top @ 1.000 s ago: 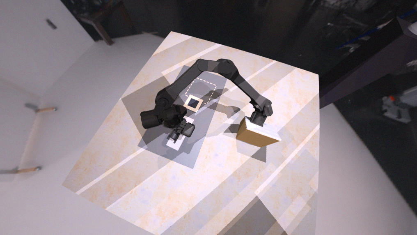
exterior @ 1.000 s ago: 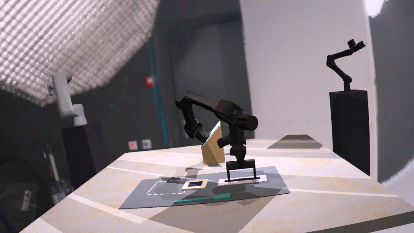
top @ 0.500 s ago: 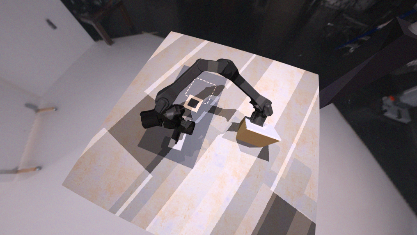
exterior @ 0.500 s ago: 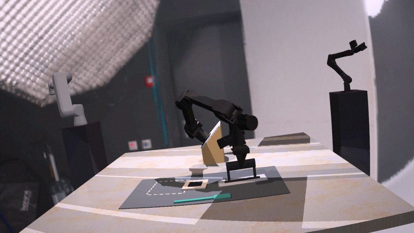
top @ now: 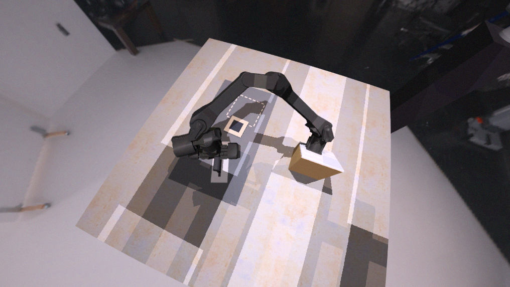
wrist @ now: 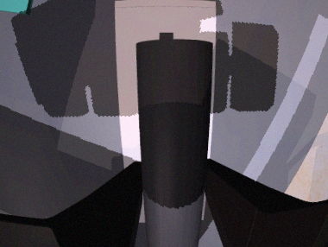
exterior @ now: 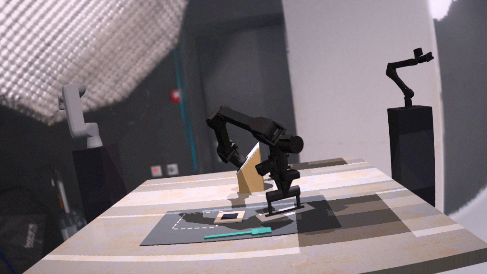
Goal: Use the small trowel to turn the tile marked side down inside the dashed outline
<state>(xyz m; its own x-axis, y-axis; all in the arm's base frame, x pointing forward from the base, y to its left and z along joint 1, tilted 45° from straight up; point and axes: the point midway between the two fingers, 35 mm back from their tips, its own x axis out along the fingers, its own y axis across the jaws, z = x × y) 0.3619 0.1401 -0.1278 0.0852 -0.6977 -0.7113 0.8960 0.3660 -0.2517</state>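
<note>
My gripper tip is 4 cm short of the dark mat, 16 cm to the left of it and 8 cm above it. The rest, counted from my gripper tip: teal trowel 17 cm ahead, 12 cm to the right, 6 cm below; then tan square tile 2 cm ahead, 20 cm to the right, 6 cm below.
</note>
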